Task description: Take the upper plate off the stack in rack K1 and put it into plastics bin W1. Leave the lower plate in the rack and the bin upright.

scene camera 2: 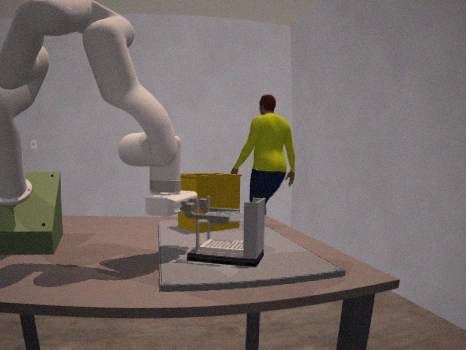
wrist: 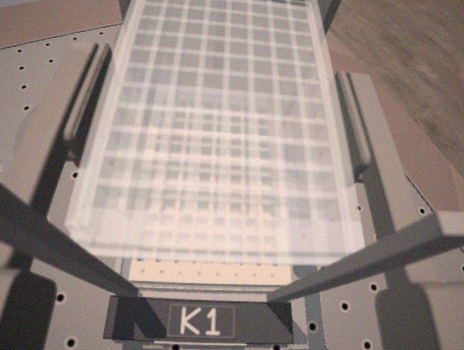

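Where they show: end effector, tool point: [scene camera 2: 224, 216] [wrist: 224, 113]; arm's base, origin of the base link: [scene camera 2: 12, 191].
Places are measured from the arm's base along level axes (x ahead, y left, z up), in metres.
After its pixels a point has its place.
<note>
The clear upper plate [scene camera 2: 227, 213] @(z -0.029, x 0.576, y -0.246 m) [wrist: 220, 65] @(z -0.032, x 0.590, y -0.258 m) is between the fingers of my gripper [scene camera 2: 226, 216] [wrist: 220, 115] @(z -0.034, x 0.570, y -0.248 m), which is shut on it by its two long sides. It is raised well above the lower plate, between the uprights of rack K1 [scene camera 2: 254, 230] @(z -0.054, x 0.609, y -0.329 m) [wrist: 270, 320] @(z -0.117, x 0.498, y -0.243 m), and looks about level. The lower plate [scene camera 2: 225, 245] @(z -0.100, x 0.568, y -0.259 m) [wrist: 210, 272] @(z -0.100, x 0.534, y -0.226 m) sits in the bottom of the rack, partly seen through the upper plate in the wrist view. The yellow plastics bin W1 [scene camera 2: 215, 190] @(z -0.003, x 0.634, y 0.058 m) stands upright behind the rack; its inside is hidden.
The rack stands on a grey perforated board [scene camera 2: 295, 265] @(z -0.134, x 0.697, y -0.356 m) [wrist: 35, 95] @(z -0.134, x 0.727, y -0.175 m) on the brown table [scene camera 2: 100, 235] @(z -0.147, x 0.263, y 0.090 m). The arm's green base block [scene camera 2: 30, 242] @(z -0.115, x 0.091, y -0.136 m) is at the left. A person in a yellow top [scene camera 2: 270, 142] stands beyond the table, right of the bin.
</note>
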